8 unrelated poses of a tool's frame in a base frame.
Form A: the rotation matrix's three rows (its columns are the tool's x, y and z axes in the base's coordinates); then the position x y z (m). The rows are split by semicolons.
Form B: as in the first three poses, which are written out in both.
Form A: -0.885 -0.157 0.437; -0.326 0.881 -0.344; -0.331 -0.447 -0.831; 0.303 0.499 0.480
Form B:
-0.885 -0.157 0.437 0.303
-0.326 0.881 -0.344 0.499
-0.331 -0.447 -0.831 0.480
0 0 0 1

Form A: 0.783 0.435 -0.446; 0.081 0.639 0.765; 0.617 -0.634 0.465; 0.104 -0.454 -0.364
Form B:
0.783 0.435 -0.446 0.104
0.081 0.639 0.765 -0.454
0.617 -0.634 0.465 -0.364
0 0 0 1

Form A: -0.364 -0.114 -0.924; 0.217 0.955 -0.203; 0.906 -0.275 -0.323; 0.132 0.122 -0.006
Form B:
-0.364 -0.114 -0.924 0.132
0.217 0.955 -0.203 0.122
0.906 -0.275 -0.323 -0.006
0 0 0 1

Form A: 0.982 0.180 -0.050; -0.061 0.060 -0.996; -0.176 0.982 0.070; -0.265 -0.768 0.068
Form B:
0.982 0.180 -0.050 -0.265
-0.061 0.060 -0.996 -0.768
-0.176 0.982 0.070 0.068
0 0 0 1

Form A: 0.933 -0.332 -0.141; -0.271 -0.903 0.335; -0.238 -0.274 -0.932; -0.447 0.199 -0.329
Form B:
0.933 -0.332 -0.141 -0.447
-0.271 -0.903 0.335 0.199
-0.238 -0.274 -0.932 -0.329
0 0 0 1

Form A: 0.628 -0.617 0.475; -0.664 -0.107 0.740; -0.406 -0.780 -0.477; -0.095 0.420 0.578
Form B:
0.628 -0.617 0.475 -0.095
-0.664 -0.107 0.740 0.420
-0.406 -0.780 -0.477 0.578
0 0 0 1

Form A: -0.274 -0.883 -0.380; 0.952 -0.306 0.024; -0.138 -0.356 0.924; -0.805 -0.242 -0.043
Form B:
-0.274 -0.883 -0.380 -0.805
0.952 -0.306 0.024 -0.242
-0.138 -0.356 0.924 -0.043
0 0 0 1

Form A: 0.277 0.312 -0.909; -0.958 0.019 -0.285; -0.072 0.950 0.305; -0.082 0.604 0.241
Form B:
0.277 0.312 -0.909 -0.082
-0.958 0.019 -0.285 0.604
-0.072 0.950 0.305 0.241
0 0 0 1

